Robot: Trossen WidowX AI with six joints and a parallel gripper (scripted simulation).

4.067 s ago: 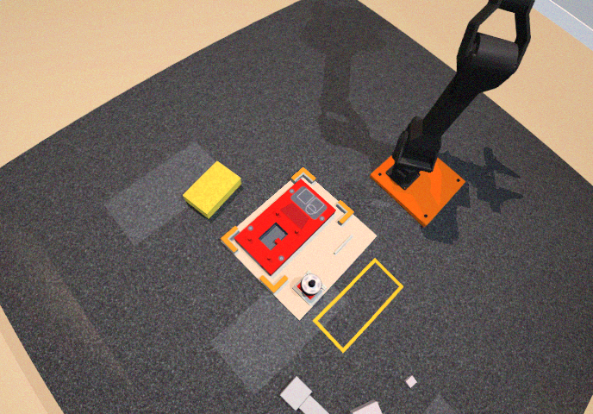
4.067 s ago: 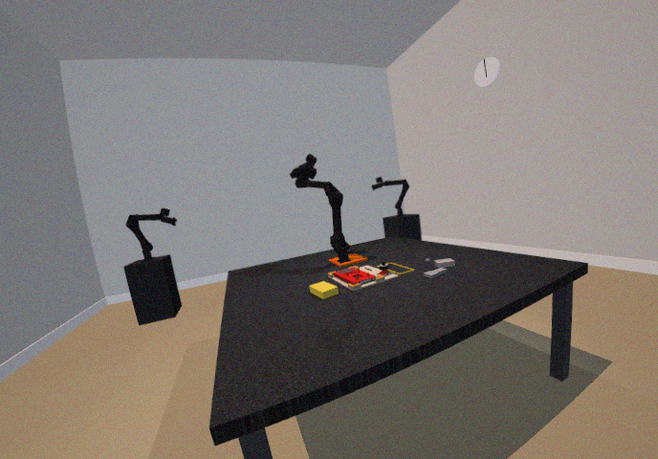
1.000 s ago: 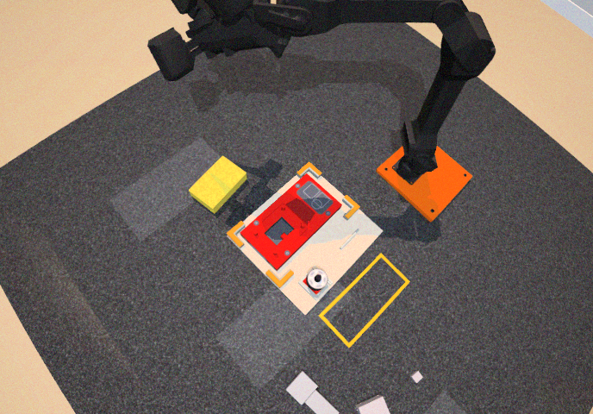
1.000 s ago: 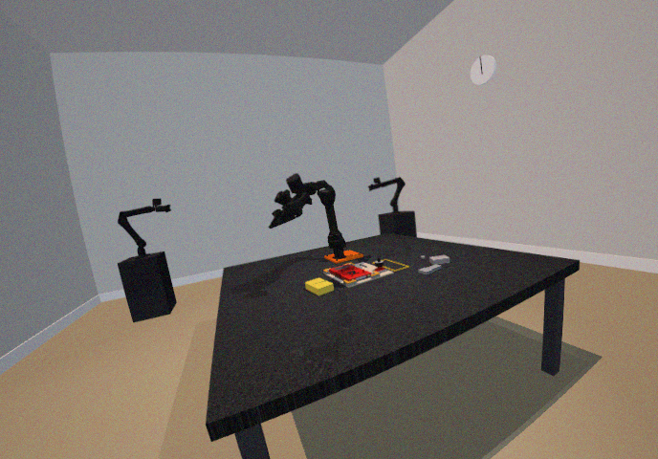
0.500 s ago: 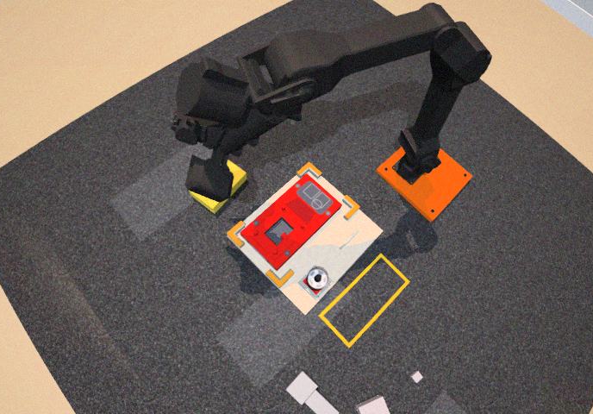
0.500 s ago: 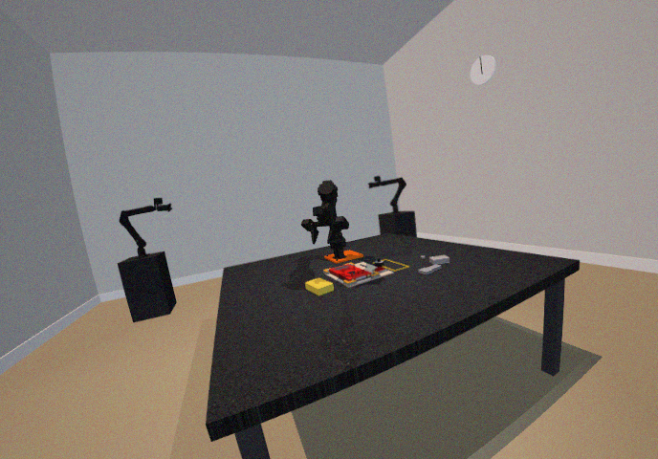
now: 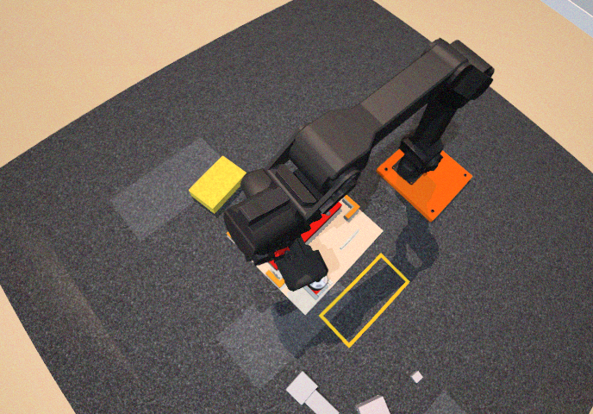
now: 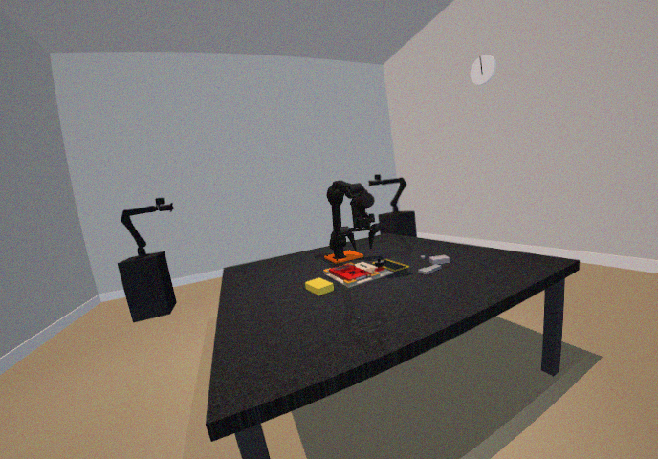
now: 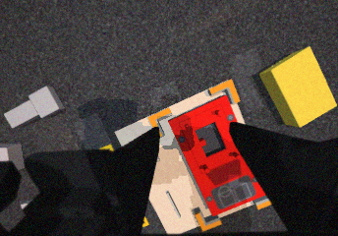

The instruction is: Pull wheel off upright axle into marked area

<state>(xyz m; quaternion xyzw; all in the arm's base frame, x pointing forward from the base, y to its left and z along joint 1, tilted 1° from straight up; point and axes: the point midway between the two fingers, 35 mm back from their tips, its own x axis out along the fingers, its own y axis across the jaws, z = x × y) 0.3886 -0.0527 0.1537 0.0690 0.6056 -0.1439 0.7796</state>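
Right now the wheel is 9 cm to the left of my gripper tip, 9 cm below it and 4 cm behind it. Round my gripper tip: yellow block (20 cm to the right, 11 cm below, 3 cm behind); then grey chip (36 cm to the left, 12 cm below, 6 cm behind).
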